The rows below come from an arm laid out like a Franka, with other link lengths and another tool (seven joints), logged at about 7 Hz.
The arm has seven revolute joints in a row. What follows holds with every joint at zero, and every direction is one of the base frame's.
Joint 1 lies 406.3 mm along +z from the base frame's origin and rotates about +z.
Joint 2 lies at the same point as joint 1 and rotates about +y.
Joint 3 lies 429.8 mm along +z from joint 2 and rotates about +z.
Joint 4 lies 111.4 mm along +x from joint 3 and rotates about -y.
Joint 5 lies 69.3 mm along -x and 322.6 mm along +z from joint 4 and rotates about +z.
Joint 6 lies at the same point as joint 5 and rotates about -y.
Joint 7 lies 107.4 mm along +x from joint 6 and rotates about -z.
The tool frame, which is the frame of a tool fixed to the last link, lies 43 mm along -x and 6 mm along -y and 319.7 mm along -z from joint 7; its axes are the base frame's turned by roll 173.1, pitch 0 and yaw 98.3 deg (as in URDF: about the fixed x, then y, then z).
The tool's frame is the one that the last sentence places.
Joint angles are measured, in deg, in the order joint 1, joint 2, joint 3, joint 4, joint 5, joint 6, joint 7. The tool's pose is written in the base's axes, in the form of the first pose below.
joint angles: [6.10 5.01 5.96 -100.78 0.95 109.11 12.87]
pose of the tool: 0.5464 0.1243 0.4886 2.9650 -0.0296 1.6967
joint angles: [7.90 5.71 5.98 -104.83 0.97 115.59 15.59]
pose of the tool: 0.5534 0.1463 0.4623 2.9366 -0.0372 1.6798
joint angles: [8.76 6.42 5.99 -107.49 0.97 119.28 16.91]
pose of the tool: 0.5544 0.1565 0.4419 2.9321 -0.0409 1.6710
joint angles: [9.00 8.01 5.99 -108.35 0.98 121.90 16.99]
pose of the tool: 0.5627 0.1611 0.4240 2.9295 -0.0442 1.6727
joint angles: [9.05 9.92 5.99 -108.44 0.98 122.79 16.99]
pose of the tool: 0.5669 0.1626 0.4053 2.9490 -0.0444 1.6723
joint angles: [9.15 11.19 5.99 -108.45 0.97 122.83 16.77]
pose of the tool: 0.5666 0.1634 0.3923 2.9704 -0.0429 1.6770
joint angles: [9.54 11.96 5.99 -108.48 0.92 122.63 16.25]
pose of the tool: 0.5641 0.1663 0.3840 2.9873 -0.0405 1.6927
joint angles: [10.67 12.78 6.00 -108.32 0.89 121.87 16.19]
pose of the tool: 0.5574 0.1764 0.3757 3.0119 -0.0381 1.7134
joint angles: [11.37 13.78 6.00 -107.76 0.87 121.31 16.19]
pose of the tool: 0.5557 0.1833 0.3687 3.0293 -0.0371 1.7252
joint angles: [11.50 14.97 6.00 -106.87 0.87 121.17 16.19]
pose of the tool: 0.5601 0.1860 0.3622 3.0371 -0.0381 1.7269
